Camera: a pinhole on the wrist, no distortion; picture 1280 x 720 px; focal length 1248.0 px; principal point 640.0 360.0 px. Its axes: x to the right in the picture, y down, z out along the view. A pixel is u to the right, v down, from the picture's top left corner.
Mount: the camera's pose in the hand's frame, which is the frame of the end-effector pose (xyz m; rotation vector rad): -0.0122 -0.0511 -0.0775 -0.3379 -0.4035 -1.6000
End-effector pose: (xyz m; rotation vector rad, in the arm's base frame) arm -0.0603 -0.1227 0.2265 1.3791 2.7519 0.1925
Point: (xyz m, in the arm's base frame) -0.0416 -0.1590 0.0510
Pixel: 1156.7 272.8
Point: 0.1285 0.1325 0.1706
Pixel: outside the picture
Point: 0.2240 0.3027 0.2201
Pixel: outside the picture
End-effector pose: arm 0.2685 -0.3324 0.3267 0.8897 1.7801 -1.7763
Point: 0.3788 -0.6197 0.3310
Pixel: 764.8 72.3
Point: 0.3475 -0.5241 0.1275
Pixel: 247.1 650.8
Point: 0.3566 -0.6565 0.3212
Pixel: 826.3 156.4
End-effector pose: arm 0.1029 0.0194 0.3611 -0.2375 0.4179 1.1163
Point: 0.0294 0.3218 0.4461
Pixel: outside the picture
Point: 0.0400 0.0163 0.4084
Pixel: 242.0 64.7
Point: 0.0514 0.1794 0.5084
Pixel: 490.7 621.9
